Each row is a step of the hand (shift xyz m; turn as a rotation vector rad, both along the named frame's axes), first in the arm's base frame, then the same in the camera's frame.
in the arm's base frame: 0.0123 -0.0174 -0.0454 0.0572 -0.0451 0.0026
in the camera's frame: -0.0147 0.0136 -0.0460 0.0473 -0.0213 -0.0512
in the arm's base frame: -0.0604 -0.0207 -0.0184 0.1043 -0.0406 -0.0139
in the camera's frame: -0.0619 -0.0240 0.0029 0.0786 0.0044 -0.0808
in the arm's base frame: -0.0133 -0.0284 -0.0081 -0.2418 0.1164 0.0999
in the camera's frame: -0.0170 -0.0222 -0.0163 -0.1449 -0.0281 0.2454
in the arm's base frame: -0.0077 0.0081 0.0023 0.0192 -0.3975 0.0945
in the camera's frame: -0.0049 0.0031 0.0099 0.0456 -0.3626 -0.1837
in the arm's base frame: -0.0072 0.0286 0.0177 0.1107 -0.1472 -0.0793
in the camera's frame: 0.0049 0.0115 0.0321 0.0435 -0.0445 -0.1906
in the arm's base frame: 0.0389 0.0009 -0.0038 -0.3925 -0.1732 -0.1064
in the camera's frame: 0.0309 0.0137 -0.0196 -0.3974 -0.1936 0.0044
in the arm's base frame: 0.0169 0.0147 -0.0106 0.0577 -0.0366 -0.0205
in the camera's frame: 0.0094 0.0222 -0.0059 0.0359 -0.0021 -0.0616
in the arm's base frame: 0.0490 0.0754 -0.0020 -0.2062 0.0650 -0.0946
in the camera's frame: 0.0443 0.0753 0.0215 -0.2211 0.0436 0.0699
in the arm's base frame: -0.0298 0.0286 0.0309 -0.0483 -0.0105 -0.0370
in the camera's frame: -0.0072 -0.0019 0.0510 -0.0611 -0.0025 -0.0088
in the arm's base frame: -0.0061 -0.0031 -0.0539 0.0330 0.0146 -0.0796
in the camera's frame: -0.0340 0.0243 -0.0347 -0.0137 0.0631 -0.0589
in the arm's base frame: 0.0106 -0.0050 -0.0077 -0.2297 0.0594 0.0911
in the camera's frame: 0.0046 0.0031 -0.0129 -0.1424 -0.0657 0.2000
